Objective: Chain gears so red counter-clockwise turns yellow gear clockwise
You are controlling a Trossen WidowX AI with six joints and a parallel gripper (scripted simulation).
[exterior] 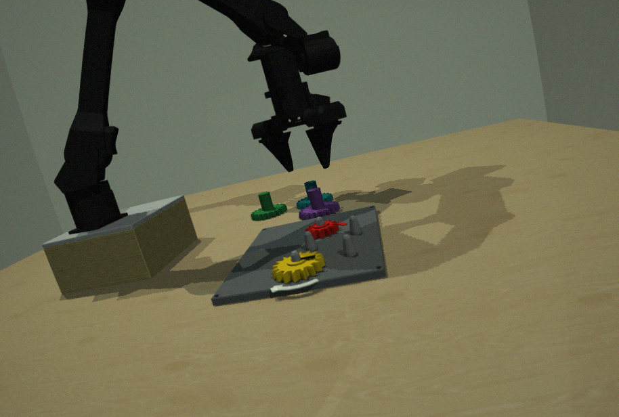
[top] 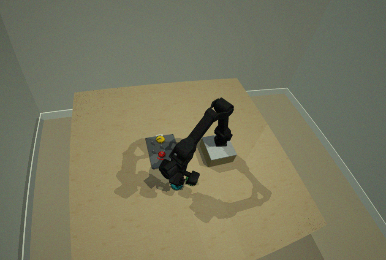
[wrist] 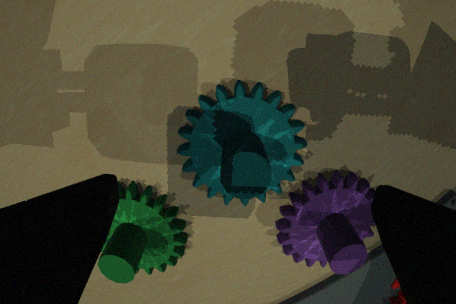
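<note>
Right now the teal gear is 50 mm below my gripper tip. Round my gripper tip: green gear 80 mm behind, 20 mm to the right, 50 mm below; red arrow 70 mm ahead, 160 mm to the right, 50 mm below; purple gear 30 mm ahead, 70 mm to the right, 50 mm below.
</note>
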